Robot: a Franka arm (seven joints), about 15 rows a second.
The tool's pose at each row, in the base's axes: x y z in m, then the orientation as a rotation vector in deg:
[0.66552 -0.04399 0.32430 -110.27 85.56 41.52]
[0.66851 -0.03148 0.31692 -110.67 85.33 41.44]
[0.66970 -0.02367 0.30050 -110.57 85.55 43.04]
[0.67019 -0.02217 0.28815 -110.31 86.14 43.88]
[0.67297 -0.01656 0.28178 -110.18 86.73 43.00]
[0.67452 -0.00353 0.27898 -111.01 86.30 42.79]
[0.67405 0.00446 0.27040 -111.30 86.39 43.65]
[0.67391 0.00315 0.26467 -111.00 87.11 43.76]
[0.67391 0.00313 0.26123 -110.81 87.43 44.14]
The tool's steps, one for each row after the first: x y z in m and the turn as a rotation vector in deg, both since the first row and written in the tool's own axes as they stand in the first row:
[-0.00213 -0.00445 0.01398 -0.19 0.14 -0.28]
[0.00497 -0.00513 0.03075 -1.10 -0.46 0.35]
[0.01307 -0.00440 0.04018 -1.51 -0.66 1.05]
[0.01466 -0.00742 0.04844 -0.98 -0.08 1.23]
[0.00855 -0.01113 0.05979 -1.35 0.25 0.67]
[0.00947 -0.01119 0.07149 -2.06 0.11 0.91]
[0.01445 -0.01010 0.07441 -2.03 0.25 1.49]
[0.01696 -0.00967 0.07673 -2.18 0.15 1.86]

